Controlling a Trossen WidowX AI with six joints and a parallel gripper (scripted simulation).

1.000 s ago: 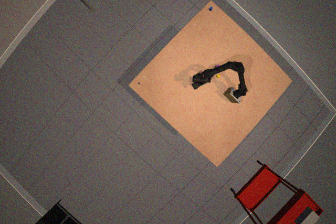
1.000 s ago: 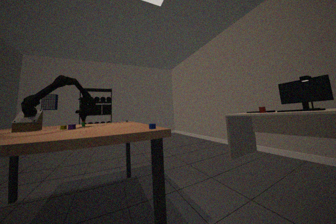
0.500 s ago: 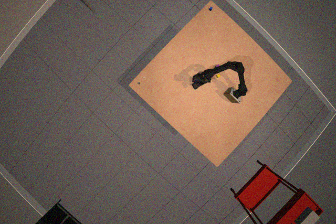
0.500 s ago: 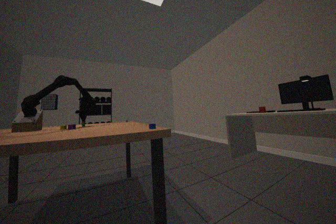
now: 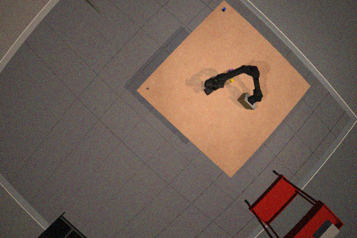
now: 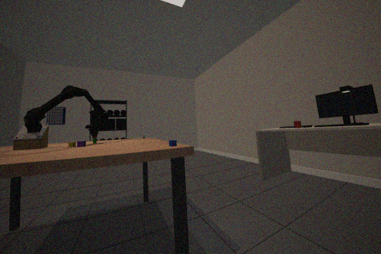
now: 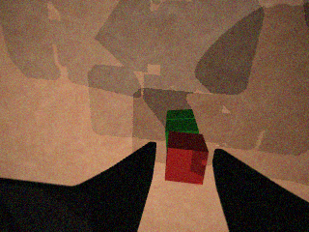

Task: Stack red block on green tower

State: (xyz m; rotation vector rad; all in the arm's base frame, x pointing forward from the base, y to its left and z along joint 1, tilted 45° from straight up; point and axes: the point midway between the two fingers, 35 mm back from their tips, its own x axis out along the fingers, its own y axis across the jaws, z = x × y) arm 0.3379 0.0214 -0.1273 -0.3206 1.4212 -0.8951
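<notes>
My gripper tip is now right at the red block. From my gripper tip the other things lie so: blue block: 740 mm to the right, 380 mm ahead, 40 mm below; purple block: 260 mm to the right, 60 mm behind, 30 mm below; yellow block: 190 mm to the right, 120 mm behind, 30 mm below.
</notes>
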